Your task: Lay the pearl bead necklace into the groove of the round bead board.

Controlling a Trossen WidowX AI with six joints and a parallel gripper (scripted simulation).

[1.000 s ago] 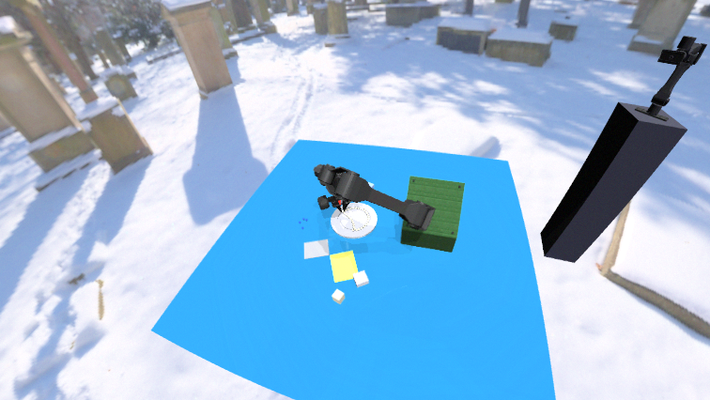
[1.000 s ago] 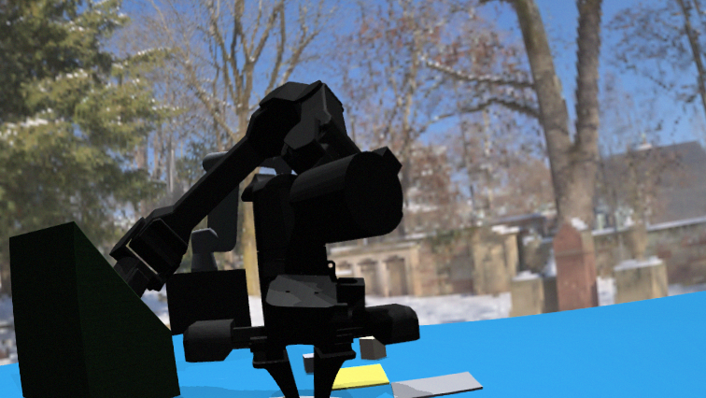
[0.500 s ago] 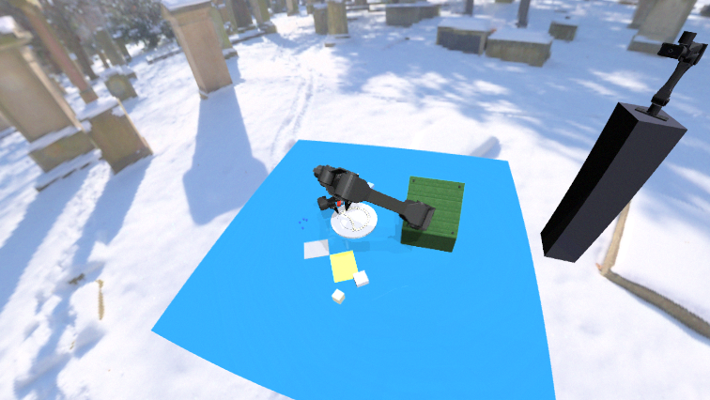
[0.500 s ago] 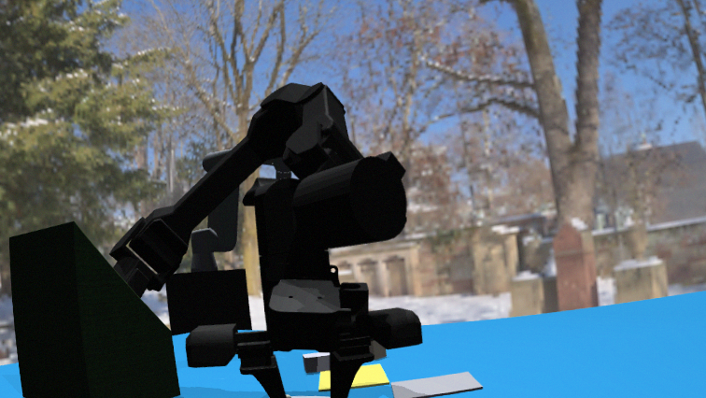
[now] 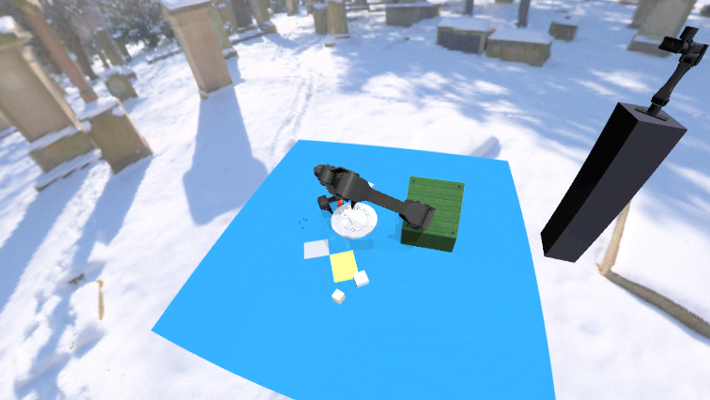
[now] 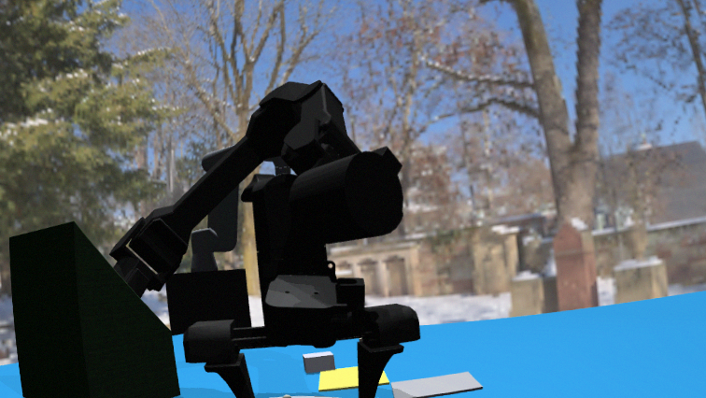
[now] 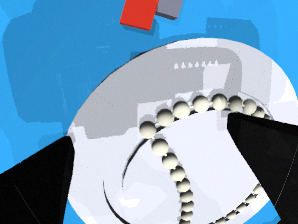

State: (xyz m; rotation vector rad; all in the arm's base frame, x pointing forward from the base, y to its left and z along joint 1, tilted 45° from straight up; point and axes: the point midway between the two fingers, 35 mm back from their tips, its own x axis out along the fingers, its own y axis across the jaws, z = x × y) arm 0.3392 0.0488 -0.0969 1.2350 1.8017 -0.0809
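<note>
My gripper tip is now 6 cm past the round white bead board, 2 cm to the right of it and 1 cm above it. The rest, counted from my gripper tip: yellow tile (25 cm to the left, 11 cm behind, 2 cm below); red object (9 cm to the right, 5 cm ahead, 1 cm below); grey tile (21 cm to the left, 3 cm ahead, 2 cm below).
</note>
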